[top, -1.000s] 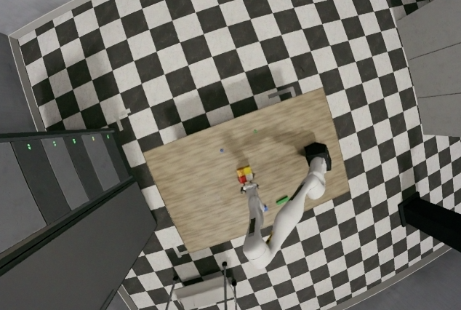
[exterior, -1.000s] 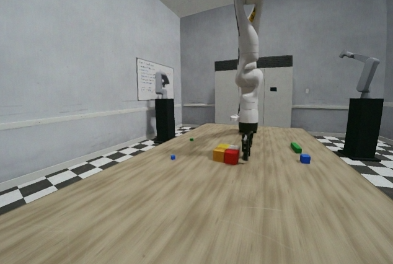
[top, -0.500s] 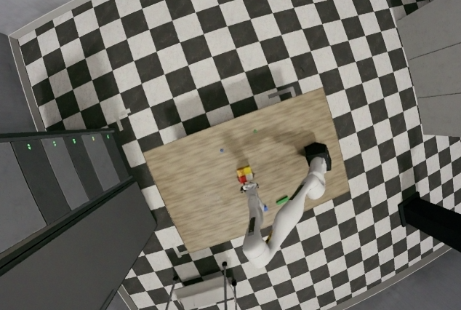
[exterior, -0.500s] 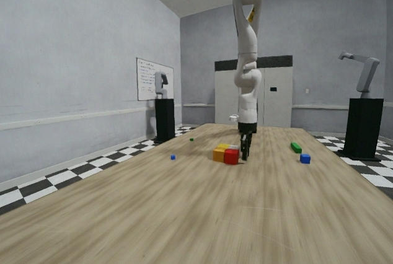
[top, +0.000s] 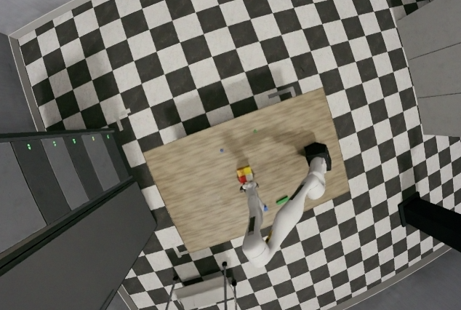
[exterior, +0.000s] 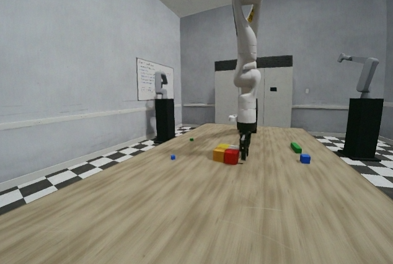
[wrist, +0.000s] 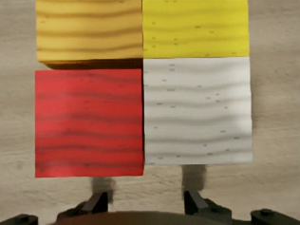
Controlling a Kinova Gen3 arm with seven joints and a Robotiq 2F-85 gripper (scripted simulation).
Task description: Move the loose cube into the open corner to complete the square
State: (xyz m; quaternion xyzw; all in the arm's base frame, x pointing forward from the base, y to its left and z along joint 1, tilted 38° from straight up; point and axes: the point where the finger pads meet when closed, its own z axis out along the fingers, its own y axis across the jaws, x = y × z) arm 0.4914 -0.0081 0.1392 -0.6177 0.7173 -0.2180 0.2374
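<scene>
Right now the red cube is 5 cm to the right of my hand, 2 cm ahead of it and 1 cm below it. Round my hand: green block (26 cm to the left, 19 cm behind, 2 cm below).
</scene>
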